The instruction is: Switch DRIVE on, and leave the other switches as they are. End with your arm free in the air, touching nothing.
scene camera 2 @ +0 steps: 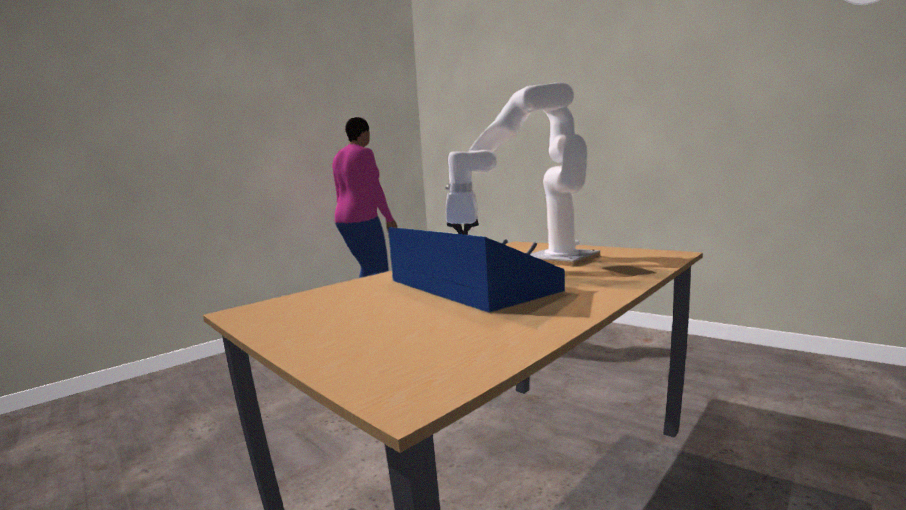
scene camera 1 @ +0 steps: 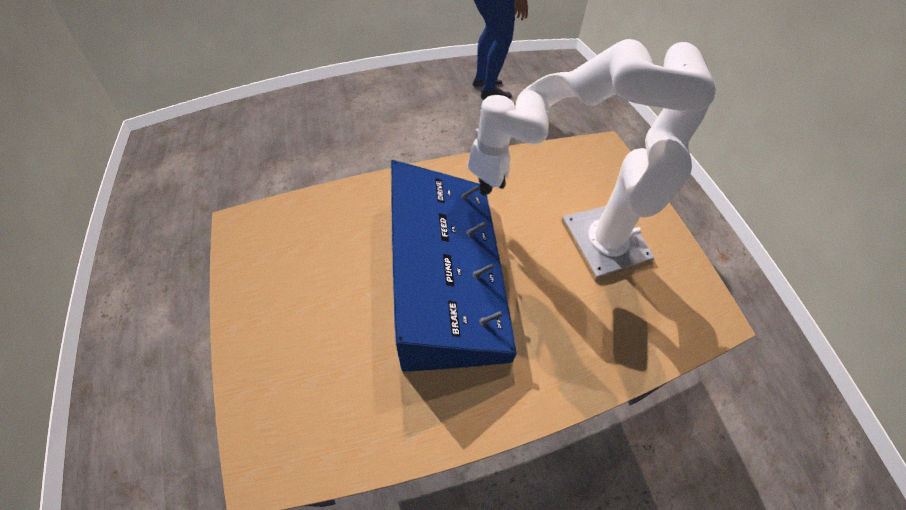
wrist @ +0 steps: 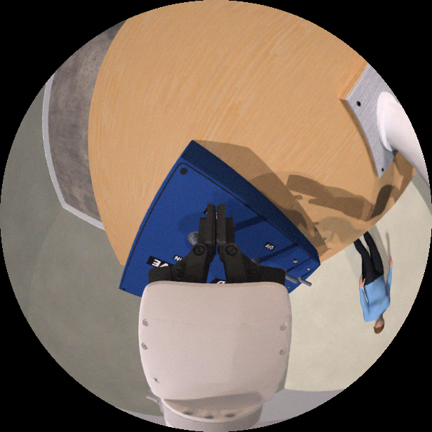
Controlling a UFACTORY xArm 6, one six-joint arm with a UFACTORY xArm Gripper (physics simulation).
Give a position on a blue switch panel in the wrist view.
At 263, 233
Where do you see a blue switch panel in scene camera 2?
476, 271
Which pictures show my gripper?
Scene camera 2, scene camera 1 and the wrist view: all of them.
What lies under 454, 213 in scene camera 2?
My gripper.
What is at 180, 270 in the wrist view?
My gripper.
